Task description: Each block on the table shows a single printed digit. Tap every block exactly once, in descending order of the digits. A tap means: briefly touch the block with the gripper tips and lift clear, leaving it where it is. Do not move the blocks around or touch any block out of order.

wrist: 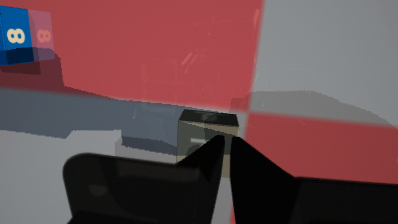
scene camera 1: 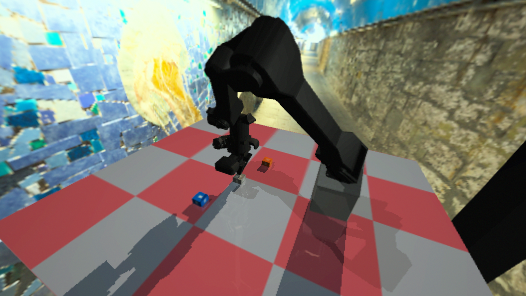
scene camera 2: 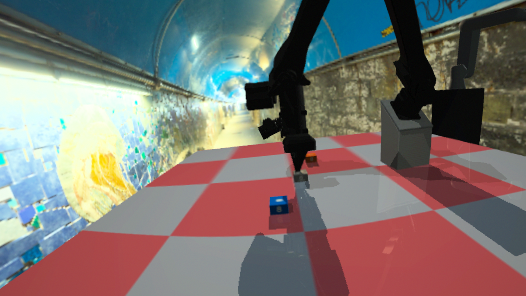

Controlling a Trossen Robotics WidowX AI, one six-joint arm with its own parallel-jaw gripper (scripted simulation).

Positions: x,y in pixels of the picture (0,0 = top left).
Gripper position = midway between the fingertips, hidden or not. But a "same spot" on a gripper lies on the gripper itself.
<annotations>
The gripper shows in the wrist view (227,144), in scene camera 1 and in scene camera 2. The same spot on the gripper: (scene camera 2: 298,157) is (scene camera 1: 239,168).
</annotations>
